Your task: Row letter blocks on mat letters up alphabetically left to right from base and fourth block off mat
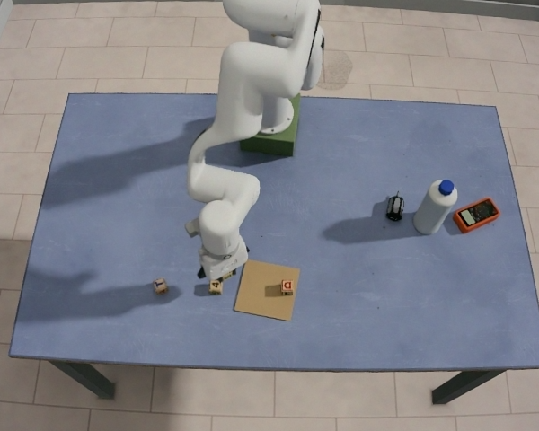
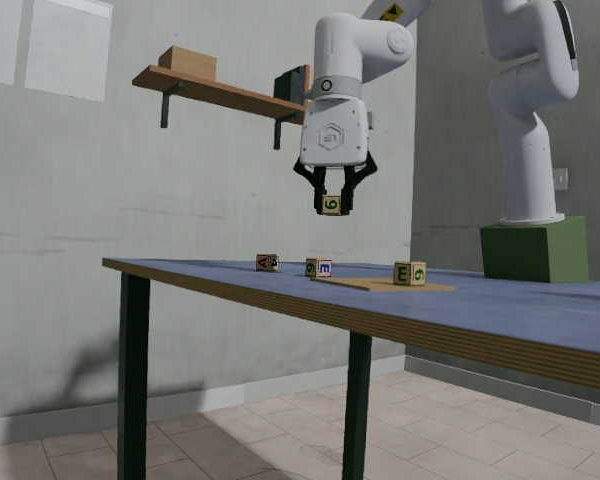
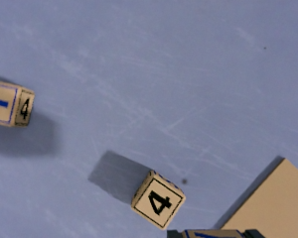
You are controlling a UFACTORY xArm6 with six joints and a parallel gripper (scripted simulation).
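Now: hand 10 mm short of the tan mat, 100 mm to the right of it and 120 mm above it. From my hand the other things lie so: black object (180 mm behind, 480 mm to the left, 100 mm below); wooden block (20 mm ahead, 150 mm to the left, 100 mm below); orange multimeter (120 mm behind, 700 mm to the left, 100 mm below).
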